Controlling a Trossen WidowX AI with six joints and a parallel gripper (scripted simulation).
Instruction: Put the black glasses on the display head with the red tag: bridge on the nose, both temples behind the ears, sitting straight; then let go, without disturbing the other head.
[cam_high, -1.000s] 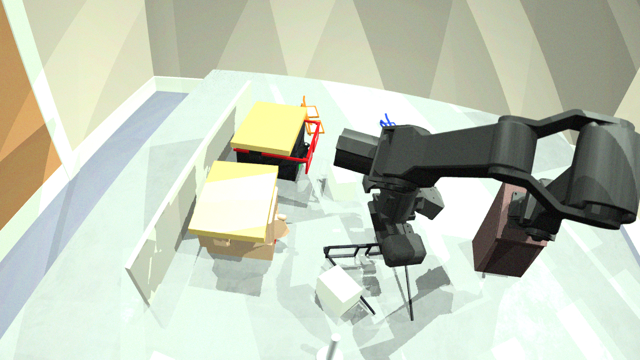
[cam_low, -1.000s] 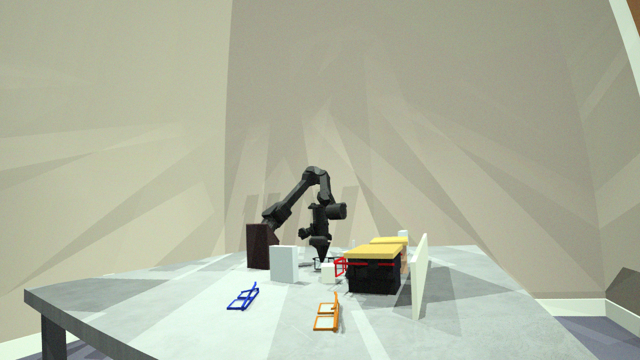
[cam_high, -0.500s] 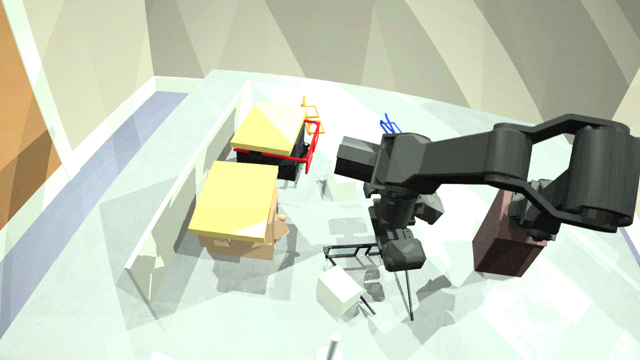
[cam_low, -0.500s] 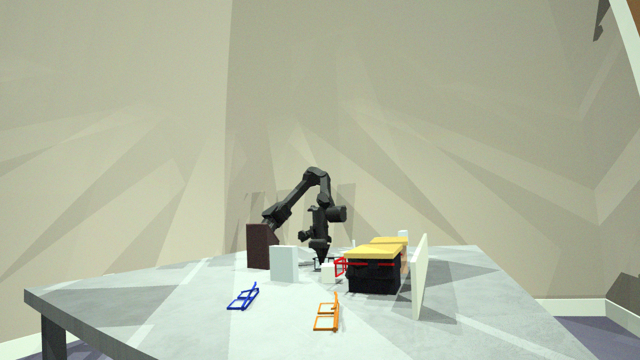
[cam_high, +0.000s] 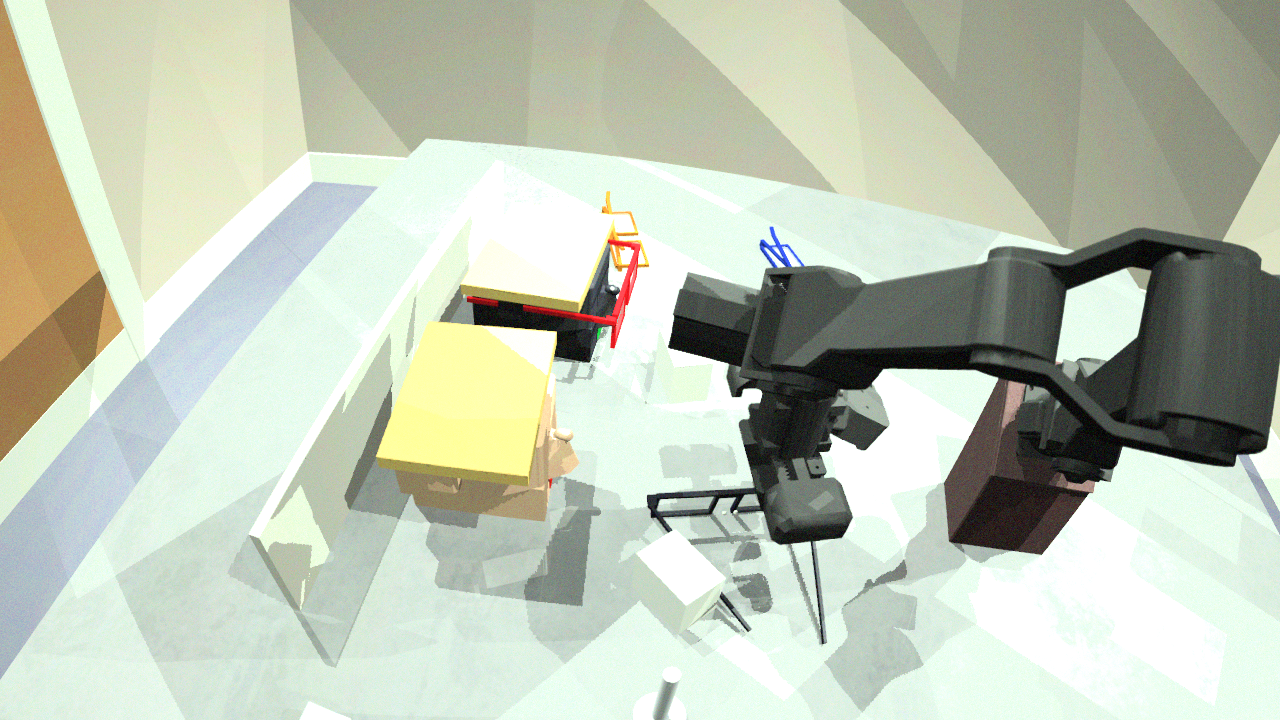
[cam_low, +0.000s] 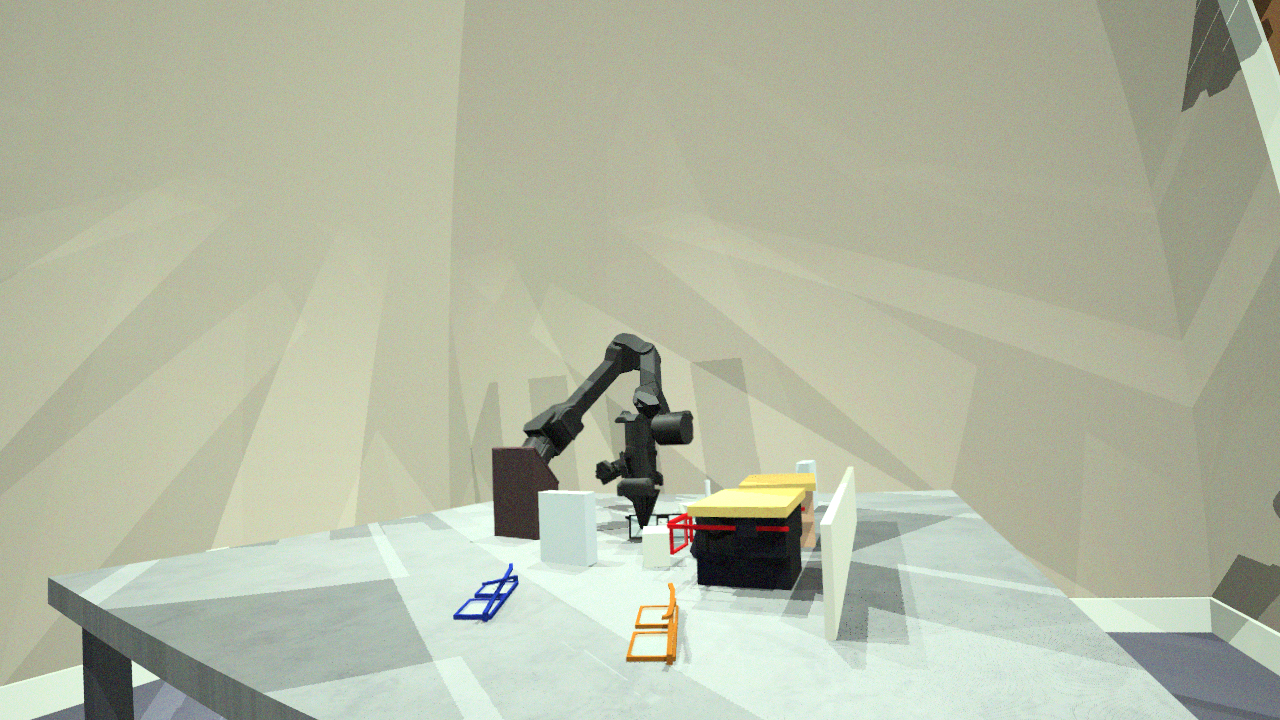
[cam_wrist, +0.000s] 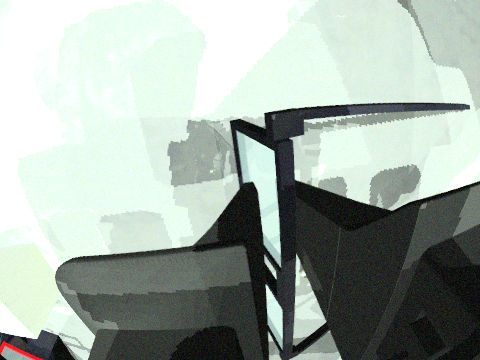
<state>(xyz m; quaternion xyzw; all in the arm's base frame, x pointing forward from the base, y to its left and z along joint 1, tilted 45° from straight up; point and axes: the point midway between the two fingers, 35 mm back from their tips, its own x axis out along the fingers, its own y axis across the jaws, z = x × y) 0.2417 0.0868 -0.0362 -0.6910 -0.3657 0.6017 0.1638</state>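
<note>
Now: the white peg 5 cm ahead of my gripper tip, 21 cm to the left of it and 1 cm above it. Round my gripper tip: white wall panel 37 cm ahead, 9 cm to the right, 4 cm above; then tan display head 23 cm ahead, 2 cm to the left, 4 cm above; then black display head 24 cm ahead, 20 cm to the right, 4 cm above.
</note>
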